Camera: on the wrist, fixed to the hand. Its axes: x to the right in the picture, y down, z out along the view.
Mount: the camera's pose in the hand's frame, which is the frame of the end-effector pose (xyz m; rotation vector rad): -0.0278 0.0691 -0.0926 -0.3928 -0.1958 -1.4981
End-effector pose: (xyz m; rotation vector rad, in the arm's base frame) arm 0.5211 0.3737 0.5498 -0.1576 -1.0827 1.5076
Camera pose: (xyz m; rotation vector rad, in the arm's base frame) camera 0.5394 0.4092 0.4379 0.4668 -1.1648 -0.0387
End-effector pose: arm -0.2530 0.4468 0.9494 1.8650 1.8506 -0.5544
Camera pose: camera -0.1874 0.4777 1.0435 -0.0849 2.6485 -0.6597
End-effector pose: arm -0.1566 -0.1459 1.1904 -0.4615 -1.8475 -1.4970
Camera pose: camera -0.0643 -0.2113 1.2268 -0.6640 1.5265 2.0836
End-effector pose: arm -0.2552 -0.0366 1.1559 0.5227 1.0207 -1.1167
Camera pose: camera -0.2317 0.0764 1.1274 -0.8490 1.3982 -2.0970
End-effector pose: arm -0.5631 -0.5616 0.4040 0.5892 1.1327 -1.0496
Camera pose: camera -0.5432 -0.4454 0.3890 -0.8553 1.5141 -1.9623
